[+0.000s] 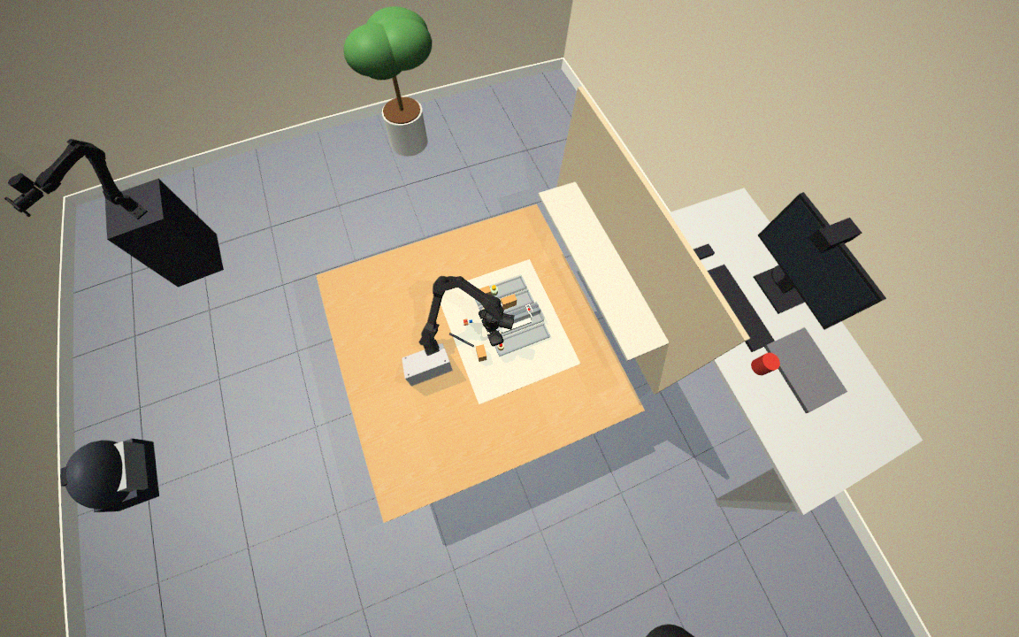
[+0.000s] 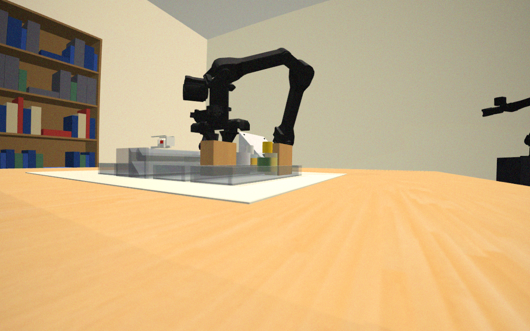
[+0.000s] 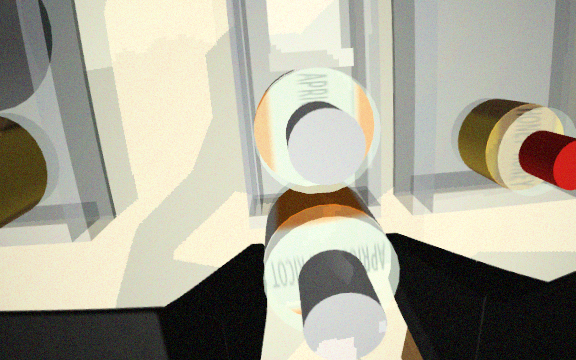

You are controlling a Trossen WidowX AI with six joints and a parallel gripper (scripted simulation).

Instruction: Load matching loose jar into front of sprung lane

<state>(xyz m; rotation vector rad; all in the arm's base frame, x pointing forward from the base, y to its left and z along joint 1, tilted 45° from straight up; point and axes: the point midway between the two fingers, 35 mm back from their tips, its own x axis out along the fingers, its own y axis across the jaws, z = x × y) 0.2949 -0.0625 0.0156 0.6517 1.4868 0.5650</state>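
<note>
The grey lane rack lies 170 mm ahead of my gripper tip, 20 mm to the left of it and 30 mm below it.
</note>
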